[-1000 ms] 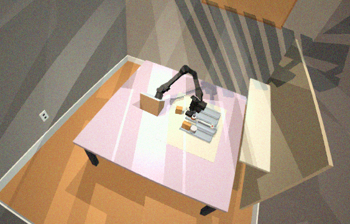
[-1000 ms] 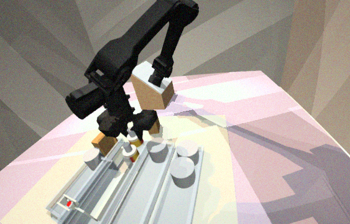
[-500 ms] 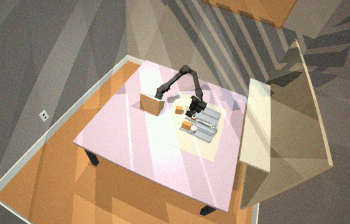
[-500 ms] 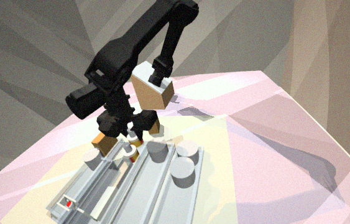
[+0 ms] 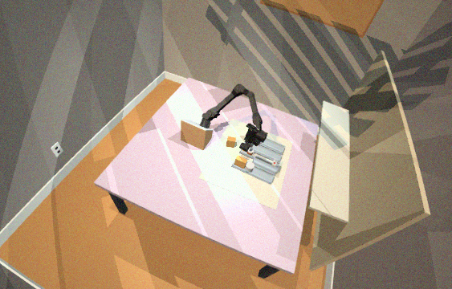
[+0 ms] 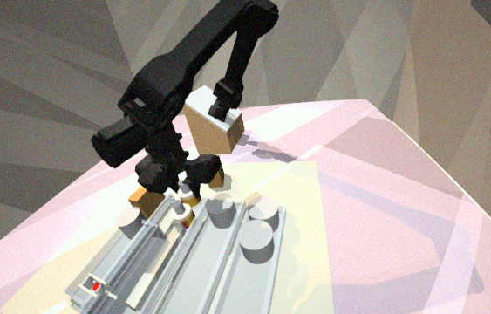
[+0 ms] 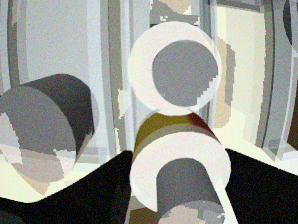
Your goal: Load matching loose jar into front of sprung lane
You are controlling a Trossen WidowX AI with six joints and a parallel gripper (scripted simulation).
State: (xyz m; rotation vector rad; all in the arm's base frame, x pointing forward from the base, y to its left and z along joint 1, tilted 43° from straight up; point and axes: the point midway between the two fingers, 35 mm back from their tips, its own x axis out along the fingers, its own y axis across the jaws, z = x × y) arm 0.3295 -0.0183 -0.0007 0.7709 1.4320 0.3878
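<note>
My gripper tip is now 14 cm short of the sprung lane, 5 cm to the left of it and 4 cm above it. Also, from my gripper tip: red mark (22 cm ahead, 8 cm to the right, 2 cm above).
</note>
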